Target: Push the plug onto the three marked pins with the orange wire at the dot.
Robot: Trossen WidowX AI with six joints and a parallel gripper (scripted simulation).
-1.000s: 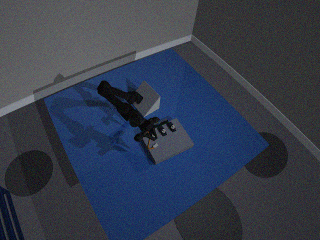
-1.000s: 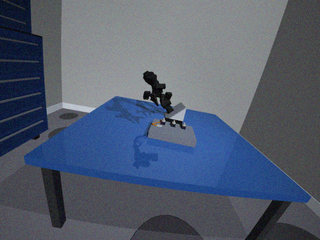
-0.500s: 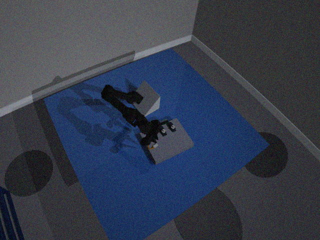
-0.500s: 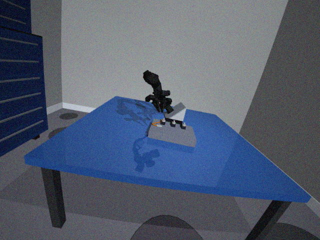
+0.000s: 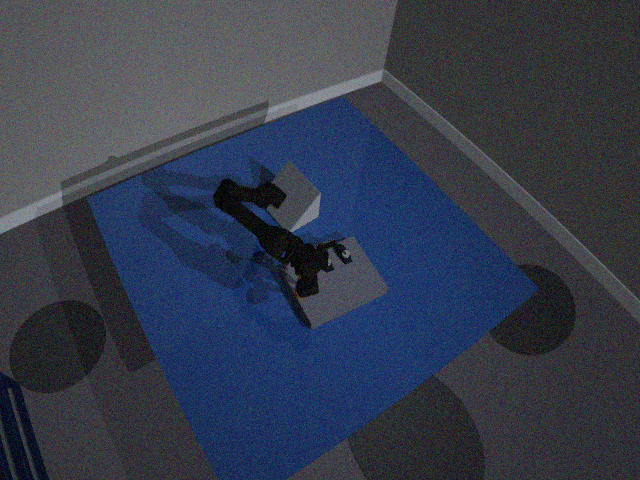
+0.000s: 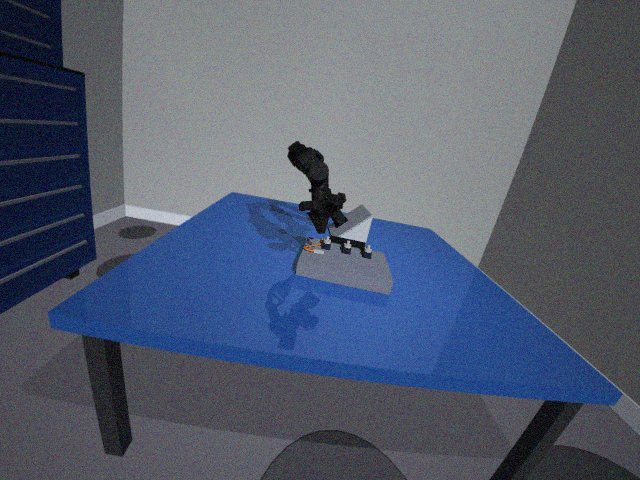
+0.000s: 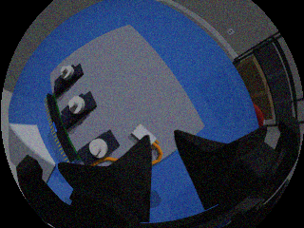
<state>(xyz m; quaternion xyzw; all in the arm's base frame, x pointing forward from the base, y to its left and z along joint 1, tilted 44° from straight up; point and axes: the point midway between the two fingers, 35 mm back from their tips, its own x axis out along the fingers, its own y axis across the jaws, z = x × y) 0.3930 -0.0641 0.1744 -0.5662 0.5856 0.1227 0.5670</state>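
My gripper tip is 120 mm to the right of the blue band, 120 mm past it and 50 mm above it. Also, from my gripper tip: grey printed holder (100 mm below, 90 mm to the left, 40 mm ahead).
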